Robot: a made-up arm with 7 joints.
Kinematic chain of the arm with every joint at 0, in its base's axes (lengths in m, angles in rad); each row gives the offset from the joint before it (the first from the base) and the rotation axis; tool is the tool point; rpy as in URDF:
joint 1: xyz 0 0 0.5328 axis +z
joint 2: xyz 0 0 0 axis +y
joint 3: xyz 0 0 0.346 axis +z
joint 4: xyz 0.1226 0 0 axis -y
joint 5: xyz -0.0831 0 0.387 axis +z
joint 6: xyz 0 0 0 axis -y
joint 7: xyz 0.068 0 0 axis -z
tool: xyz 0 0 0 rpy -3.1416 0 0
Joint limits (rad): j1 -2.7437..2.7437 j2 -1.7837..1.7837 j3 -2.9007..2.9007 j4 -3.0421..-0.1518 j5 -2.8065..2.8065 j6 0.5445..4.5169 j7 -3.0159..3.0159
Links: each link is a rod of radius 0.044 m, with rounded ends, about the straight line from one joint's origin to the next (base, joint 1, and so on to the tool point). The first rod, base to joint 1, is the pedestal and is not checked.
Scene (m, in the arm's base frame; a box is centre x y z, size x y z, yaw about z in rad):
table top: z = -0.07
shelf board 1: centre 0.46 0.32 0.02 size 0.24 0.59 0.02 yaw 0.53
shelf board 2: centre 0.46 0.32 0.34 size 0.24 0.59 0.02 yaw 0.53
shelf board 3: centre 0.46 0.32 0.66 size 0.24 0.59 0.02 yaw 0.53
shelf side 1: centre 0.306 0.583 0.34 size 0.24 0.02 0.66 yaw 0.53
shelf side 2: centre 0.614 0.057 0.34 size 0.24 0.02 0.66 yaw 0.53
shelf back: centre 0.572 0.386 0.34 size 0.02 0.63 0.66 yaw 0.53
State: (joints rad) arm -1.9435 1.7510 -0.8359 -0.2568 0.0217 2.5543 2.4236
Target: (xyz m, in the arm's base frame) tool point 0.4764 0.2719 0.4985
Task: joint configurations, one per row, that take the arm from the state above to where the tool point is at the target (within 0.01 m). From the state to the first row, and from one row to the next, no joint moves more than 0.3 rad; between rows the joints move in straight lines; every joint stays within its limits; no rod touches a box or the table.
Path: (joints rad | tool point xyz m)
1: -1.9488 1.6088 -0.6024 -0.5308 -0.1874 2.4091 2.4737 | -0.3996 -0.6787 0.3107
2: -1.9540 1.4666 -0.3690 -0.8048 -0.3966 2.2639 2.5238 | -0.3918 -0.6725 0.2755
3: -1.9593 1.3244 -0.1355 -1.0789 -0.6057 2.1187 2.5739 | -0.3224 -0.6758 0.2461
4: -1.9646 1.1822 0.0979 -1.3529 -0.8148 1.9735 2.6239 | -0.2038 -0.6782 0.2430
5: -1.9698 1.0400 0.3314 -1.6269 -1.0239 1.8283 2.6740 | -0.0584 -0.6601 0.2730
6: -1.8147 1.0662 0.5574 -1.9028 -0.8872 1.9857 2.6239 | 0.1968 -0.5543 0.2541
7: -1.6595 1.0924 0.7835 -2.1786 -0.7505 2.1430 2.5739 | 0.3749 -0.3681 0.2867
8: -1.5043 1.1186 1.0095 -2.4545 -0.6137 2.3004 2.5238 | 0.4424 -0.1514 0.3532
9: -1.3492 1.1448 1.2356 -2.7304 -0.4770 2.4577 2.4737 | 0.3998 0.0386 0.4313
10: -1.1940 1.1709 1.4616 -3.0062 -0.3402 2.6151 2.4236 | 0.2790 0.1563 0.4985
11: -1.0338 1.1736 1.4237 -2.7784 -0.3206 2.5898 2.4236 | 0.3519 0.1911 0.4951
12: -0.8736 1.1763 1.3858 -2.5505 -0.3009 2.5644 2.4236 | 0.4181 0.2300 0.4949
13: -0.7134 1.1790 1.3479 -2.3226 -0.2813 2.5391 2.4236 | 0.4764 0.2719 0.4985

